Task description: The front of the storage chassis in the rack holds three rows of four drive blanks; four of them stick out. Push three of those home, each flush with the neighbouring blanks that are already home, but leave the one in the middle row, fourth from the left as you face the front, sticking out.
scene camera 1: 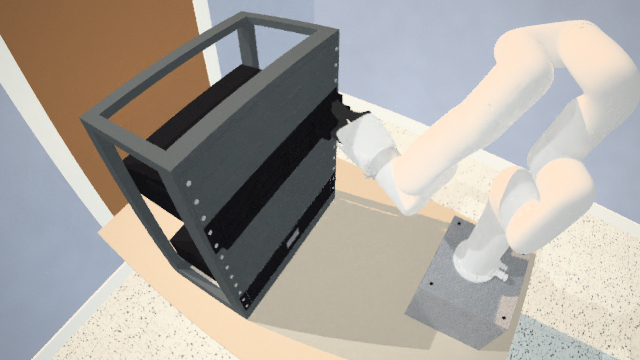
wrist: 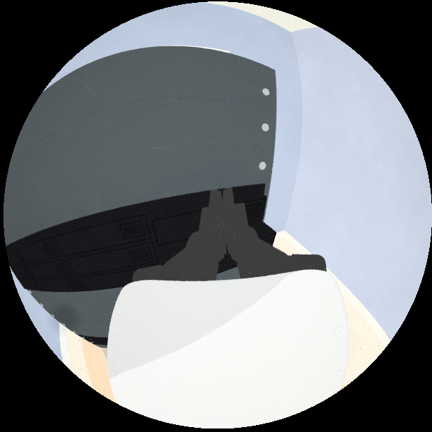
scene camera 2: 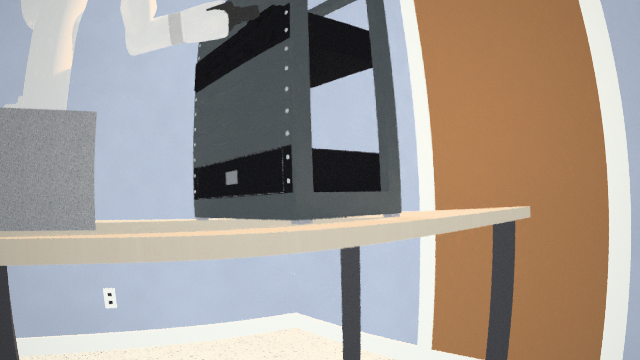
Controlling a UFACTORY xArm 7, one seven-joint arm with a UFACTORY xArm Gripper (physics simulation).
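Seen in the pictures: gripper, between the fingertips: [scene camera 1: 334, 104] [scene camera 2: 258, 11]; arm's base, origin of its link: [scene camera 1: 475, 261] [scene camera 2: 42, 123].
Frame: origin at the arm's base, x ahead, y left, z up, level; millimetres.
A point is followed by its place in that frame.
Note:
The black storage chassis [scene camera 1: 280, 185] {y 243, x 424, z 185 mm} [scene camera 2: 215, 67] {y 279, x 418, z 207 mm} [wrist: 175, 204] is in the rack, its blanks dark and hard to tell apart in the scene views. In the wrist view, the top-row blank at the right end [wrist: 172, 231] is partly behind the fingers and looks near flush; its exact depth is unclear. Below it, a blank [wrist: 266, 234] in the right column sticks out past the rack's side. Handles of blanks further left show, but their depth is unclear. My gripper [scene camera 1: 336, 106] {y 37, x 451, z 267 mm} [scene camera 2: 257, 12] {y 37, x 451, z 267 mm} [wrist: 224, 203] is shut and empty, its tips at the top-right blank's face; contact is hidden.
The grey rack [scene camera 1: 175, 160] {y 439, x 411, z 421 mm} [scene camera 2: 301, 125] {y -34, x 517, z -8 mm} [wrist: 150, 150] stands on the table [scene camera 1: 370, 260] {y 73, x 266, z -191 mm} [scene camera 2: 350, 230] {y -214, x 506, z -197 mm}. Its flat grey front lies above and below the chassis. A lower black unit [scene camera 1: 270, 260] {y 312, x 427, z -56 mm} [scene camera 2: 260, 172] {y 80, x 474, z -87 mm} has a light label. The arm's grey base block [scene camera 1: 425, 310] {y 144, x 37, z -105 mm} [scene camera 2: 47, 170] {y -106, x 35, z -97 mm} stands before the rack.

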